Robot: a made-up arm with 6 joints.
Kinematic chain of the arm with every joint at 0, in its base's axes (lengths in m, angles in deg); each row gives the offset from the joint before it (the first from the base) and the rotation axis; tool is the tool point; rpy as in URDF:
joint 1: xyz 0 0 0.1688 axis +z
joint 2: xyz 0 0 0 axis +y
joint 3: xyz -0.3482 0 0.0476 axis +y
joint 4: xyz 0.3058 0 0.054 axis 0.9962 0 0.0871
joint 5: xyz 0 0 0 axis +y
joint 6: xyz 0.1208 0 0.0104 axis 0.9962 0 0.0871
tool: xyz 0 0 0 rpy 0 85 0
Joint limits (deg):
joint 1: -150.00..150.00
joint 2: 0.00..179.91
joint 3: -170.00..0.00
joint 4: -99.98..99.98
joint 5: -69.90..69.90
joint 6: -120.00..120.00
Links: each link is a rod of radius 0.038 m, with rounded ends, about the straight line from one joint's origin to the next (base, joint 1, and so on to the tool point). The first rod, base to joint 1, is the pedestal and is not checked.
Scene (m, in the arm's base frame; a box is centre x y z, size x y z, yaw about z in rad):
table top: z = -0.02
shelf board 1: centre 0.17 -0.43 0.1 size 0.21 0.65 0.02 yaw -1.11
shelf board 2: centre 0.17 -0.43 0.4 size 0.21 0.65 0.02 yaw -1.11
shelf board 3: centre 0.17 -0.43 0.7 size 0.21 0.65 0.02 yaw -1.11
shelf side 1: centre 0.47 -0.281 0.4 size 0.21 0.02 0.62 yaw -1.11
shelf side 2: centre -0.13 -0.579 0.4 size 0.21 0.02 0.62 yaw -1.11
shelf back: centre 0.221 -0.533 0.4 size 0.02 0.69 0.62 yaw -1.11
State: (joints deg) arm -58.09 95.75 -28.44 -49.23 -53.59 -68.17
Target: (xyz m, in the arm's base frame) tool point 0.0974 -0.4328 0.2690
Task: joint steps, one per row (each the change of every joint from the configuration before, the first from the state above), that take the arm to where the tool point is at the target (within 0.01 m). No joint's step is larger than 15 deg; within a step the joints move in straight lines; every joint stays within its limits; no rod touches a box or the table.
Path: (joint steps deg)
1: -13.65 2.76 -9.15 3.60 1.72 0.00
2: -13.64 2.75 -9.16 3.60 1.73 0.00

